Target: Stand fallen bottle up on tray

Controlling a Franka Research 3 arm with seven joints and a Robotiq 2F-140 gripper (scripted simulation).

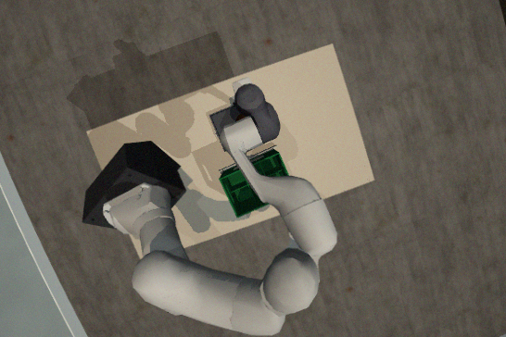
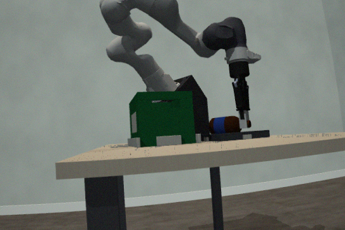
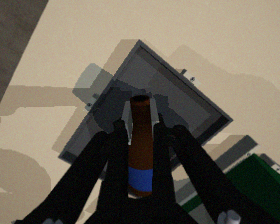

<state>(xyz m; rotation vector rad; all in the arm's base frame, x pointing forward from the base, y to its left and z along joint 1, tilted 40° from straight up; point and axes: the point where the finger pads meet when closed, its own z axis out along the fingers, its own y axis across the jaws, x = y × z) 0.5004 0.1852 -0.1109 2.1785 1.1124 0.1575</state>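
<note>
Now: hand 4 cm past the bottle, 4 cm to the left of it and 2 cm above it. Also, from my hand: dark grey tray (5 cm behind, 4 cm to the right, 6 cm below); then green crate (7 cm behind, 31 cm to the right, 1 cm above).
</note>
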